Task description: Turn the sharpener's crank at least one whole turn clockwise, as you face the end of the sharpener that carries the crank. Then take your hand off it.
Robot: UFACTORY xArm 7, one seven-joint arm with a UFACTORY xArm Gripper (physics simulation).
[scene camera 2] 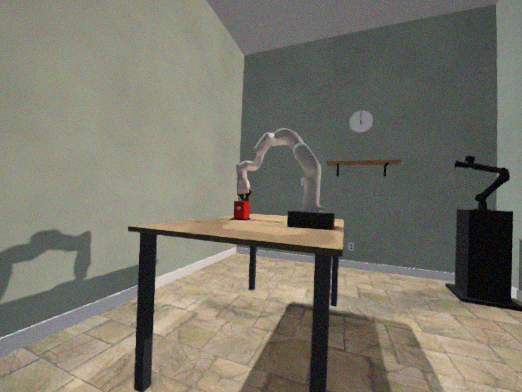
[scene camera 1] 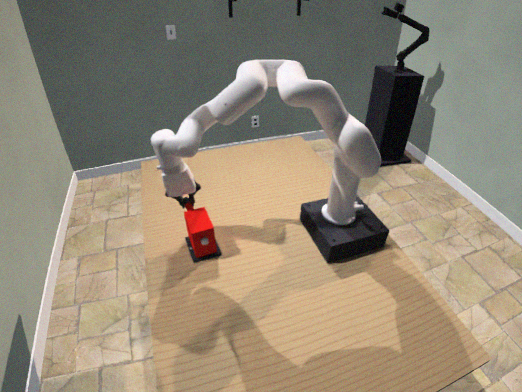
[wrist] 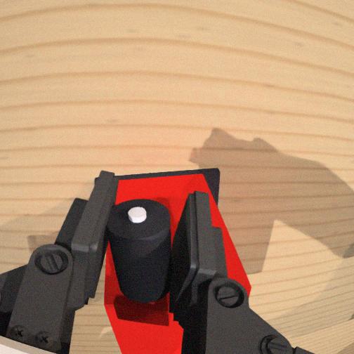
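Pixels of known places: gripper, fingertip midpoint: [scene camera 1: 188,204]; arm's base, origin of the base link: [scene camera 2: 310,212] [scene camera 1: 338,214].
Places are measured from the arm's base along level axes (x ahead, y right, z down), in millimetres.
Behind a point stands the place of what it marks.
The red sharpener [scene camera 1: 201,225] @[x 495, y 11, z -47 mm] [scene camera 2: 242,210] @[x 467, y -11, z 15 mm] [wrist: 187,185] stands upright on its dark base plate [scene camera 1: 206,256] @[x 495, y -20, z 73 mm] [wrist: 213,184]. Its crank is at the end away from scene camera 1, with the red arm [scene camera 1: 189,207] @[x 519, y 126, z -49 mm] [wrist: 142,316] reaching up to the top of the body. The crank's black knob [wrist: 142,260], with a white pin at its end, lies between the two fingers in the wrist view. My gripper [scene camera 1: 187,203] @[x 530, y 144, z -36 mm] [scene camera 2: 244,198] @[x 530, y 144, z -36 mm] [wrist: 147,209] points down and is shut on the knob, one finger on each side. Contact at the right finger is hard to make out.
The sharpener stands on the wooden table [scene camera 1: 260,180] @[x 198, y 389, z 81 mm] [scene camera 2: 210,230] @[x 312, y -561, z 81 mm]. The arm's black base block [scene camera 1: 345,235] @[x 26, y -111, z -3 mm] [scene camera 2: 311,220] @[x -36, y -138, z 39 mm] stands to the right of it. A black pedestal [scene camera 1: 395,112] [scene camera 2: 484,255] with a small black arm stands off the table at the right.
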